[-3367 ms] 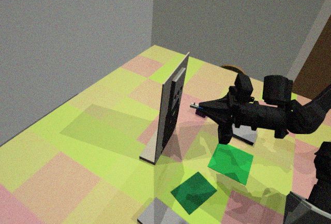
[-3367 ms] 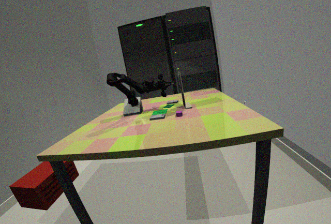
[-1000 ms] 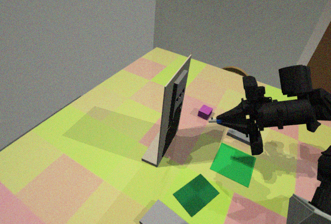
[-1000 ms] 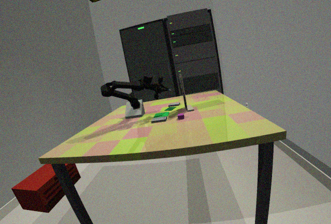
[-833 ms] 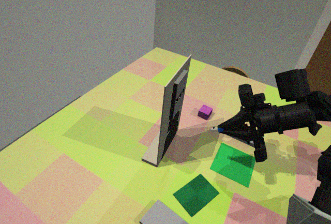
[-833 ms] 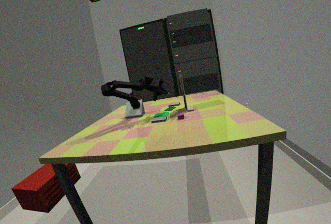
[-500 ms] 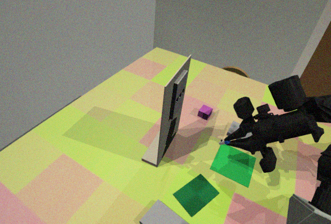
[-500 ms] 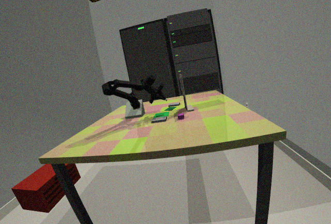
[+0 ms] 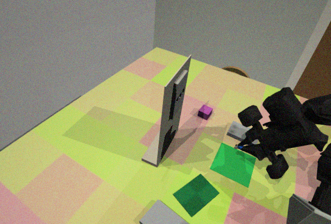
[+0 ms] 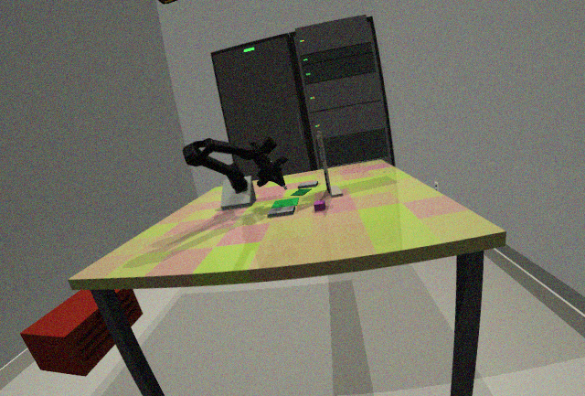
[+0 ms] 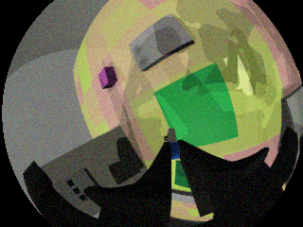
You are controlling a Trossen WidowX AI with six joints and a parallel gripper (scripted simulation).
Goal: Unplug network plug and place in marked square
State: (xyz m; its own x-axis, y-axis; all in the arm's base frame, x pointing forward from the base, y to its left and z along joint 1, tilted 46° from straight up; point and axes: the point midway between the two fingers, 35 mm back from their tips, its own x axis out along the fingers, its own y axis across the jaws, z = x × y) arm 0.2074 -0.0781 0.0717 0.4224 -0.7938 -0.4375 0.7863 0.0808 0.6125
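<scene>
Right now my gripper tip is 8 cm above the bright green marked square and 1 cm past it. Round my gripper tip: upright grey panel 21 cm ahead, 5 cm above, 3 cm to the left.
</scene>
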